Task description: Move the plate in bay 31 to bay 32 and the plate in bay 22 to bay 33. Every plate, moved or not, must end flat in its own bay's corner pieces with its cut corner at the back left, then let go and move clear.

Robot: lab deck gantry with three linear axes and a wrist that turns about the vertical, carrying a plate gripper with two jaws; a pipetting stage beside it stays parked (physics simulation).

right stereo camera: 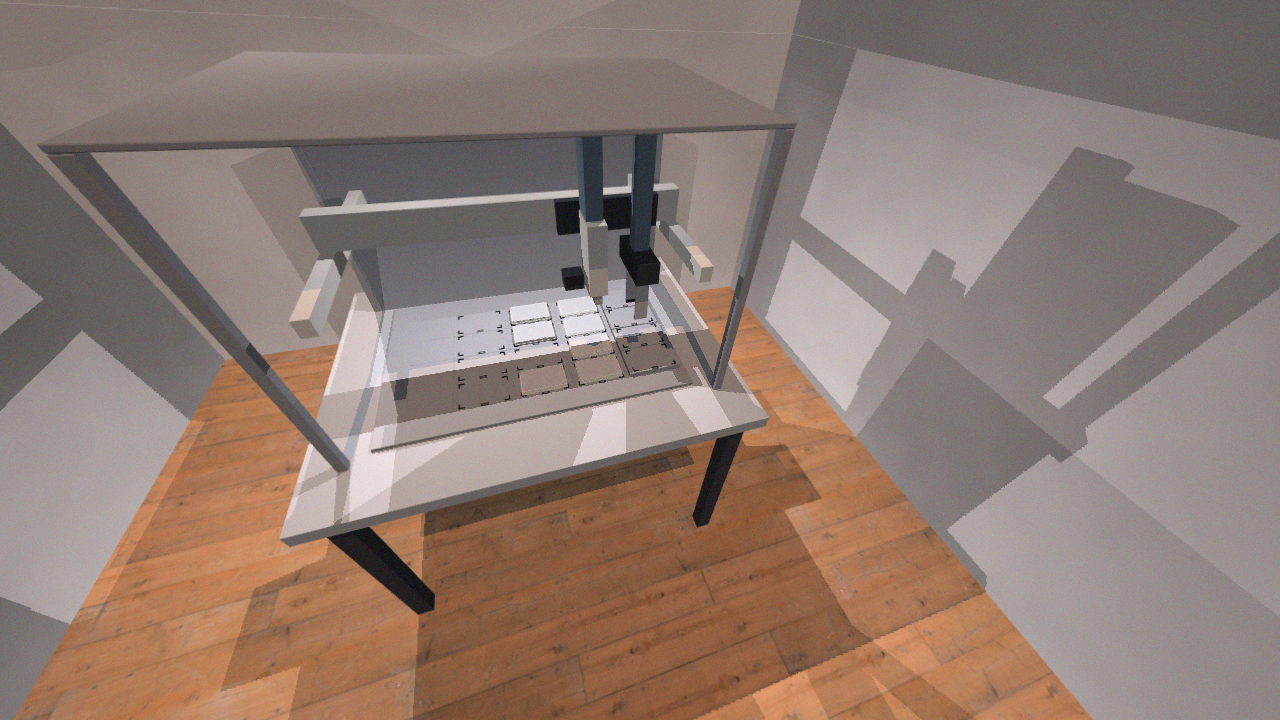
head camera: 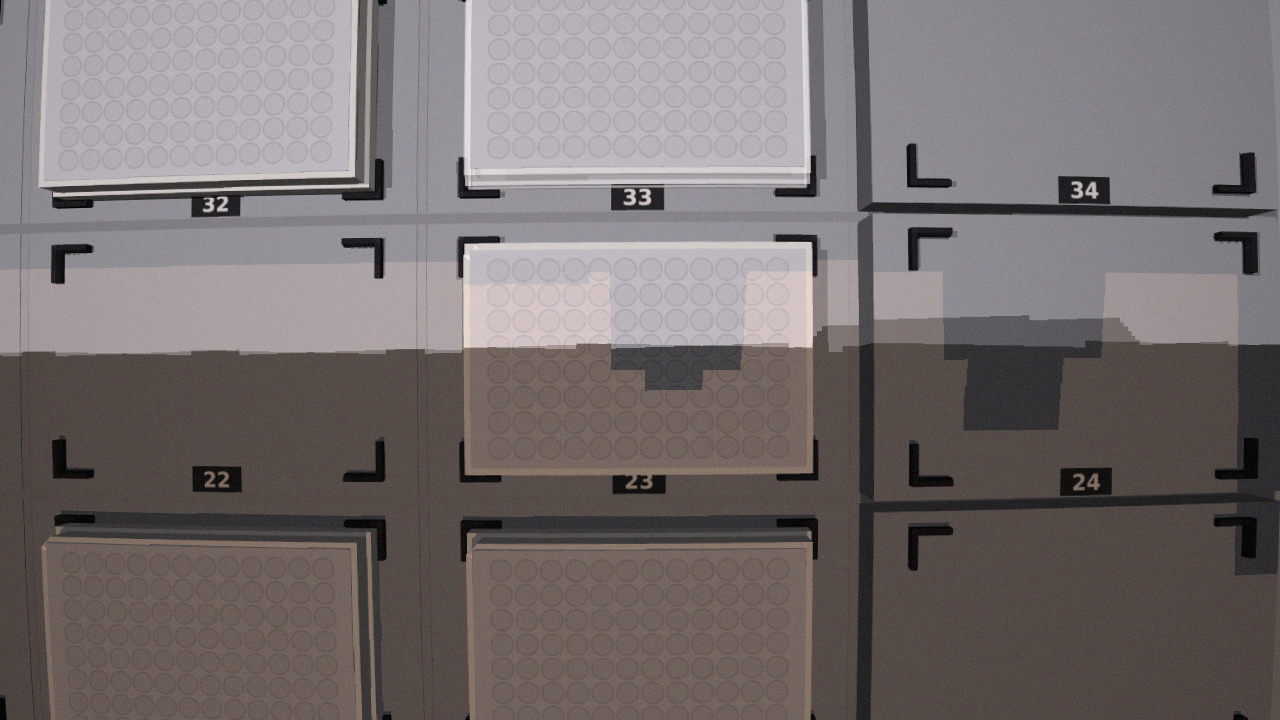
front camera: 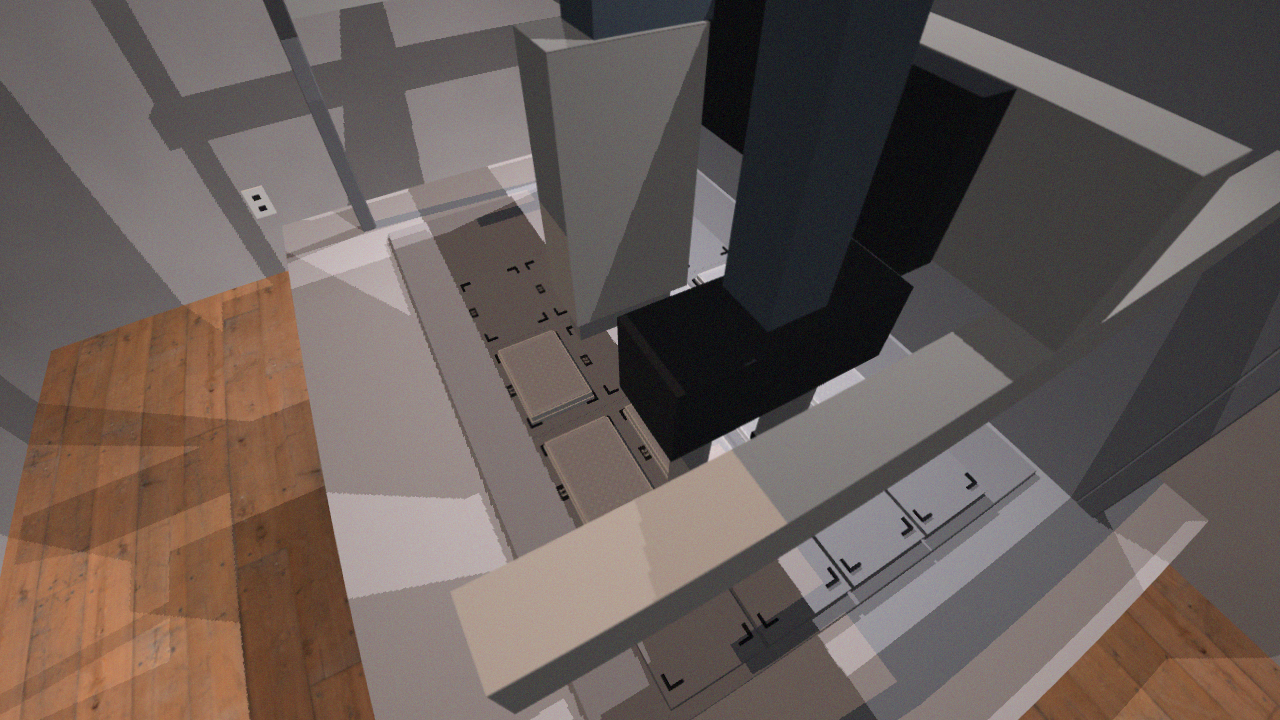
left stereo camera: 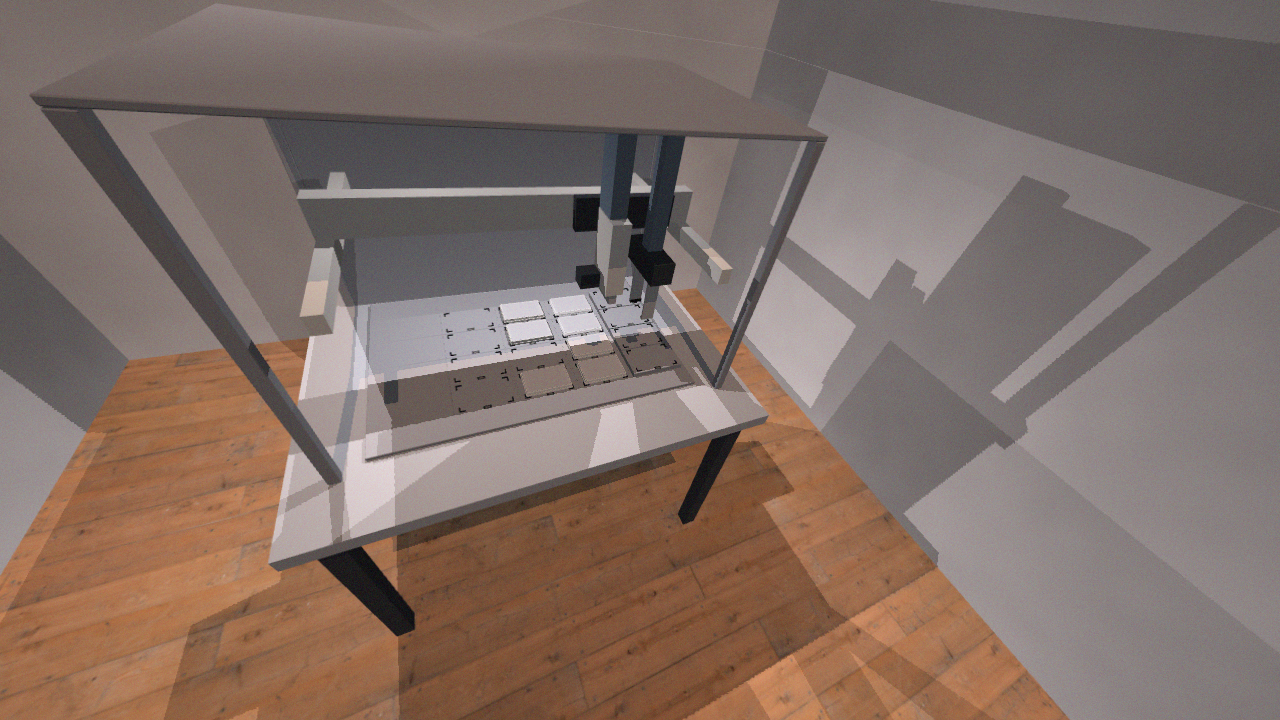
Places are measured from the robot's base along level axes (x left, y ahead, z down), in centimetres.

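Pixels of known places: gripper, fingertip midpoint: [right stereo camera: 635, 309] [left stereo camera: 640, 309]; robot's base at its link origin: [right stereo camera: 459, 408] [front camera: 463, 286] [left stereo camera: 460, 411].
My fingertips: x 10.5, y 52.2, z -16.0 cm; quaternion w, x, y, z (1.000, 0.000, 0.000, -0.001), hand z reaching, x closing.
Ahead of a thing's pixels: the offset from my fingertips to its top centre. "*": to the spot under its first point.
A pale plate {dx +15.2, dy -29.4, dz +14.5 cm} [head camera: 205, 89] [left stereo camera: 529, 332] [right stereo camera: 534, 332] sits in bay 32, its back edge cut off in the head view. Another pale plate {dx +15.2, dy -13.0, dz +14.5 cm} [head camera: 637, 89] [left stereo camera: 579, 324] [right stereo camera: 583, 324] sits in bay 33. Both look flat within the corner pieces that show; their back left corners are out of the head view. Bay 22 {* dx +3.9, dy -29.2, dz +16.0 cm} [head camera: 219, 376] is empty. Bay 31 is outside the head view and looks empty in the stereo views. My gripper [left stereo camera: 640, 307] [right stereo camera: 635, 308] is open and empty, jaws apart, above the raised right-hand column. Its jaw tips are partly hidden in the front view.
Plates also sit in bay 23 {* dx +2.6, dy -13.0, dz +14.5 cm} [head camera: 637, 411], bay 12 {* dx -6.1, dy -29.2, dz +14.6 cm} [front camera: 544, 371] [head camera: 201, 626] and bay 13 {* dx -6.1, dy -14.0, dz +14.5 cm} [front camera: 595, 461] [head camera: 640, 626]. Two more {dx +25.9, dy -29.4, dz +14.5 cm} [left stereo camera: 521, 310] {dx +25.9, dy -13.0, dz +14.5 cm} [left stereo camera: 570, 306] stand in the back row. The pale pipetting stage [front camera: 622, 161] [left stereo camera: 612, 255] [right stereo camera: 592, 255] hangs left of the gripper.
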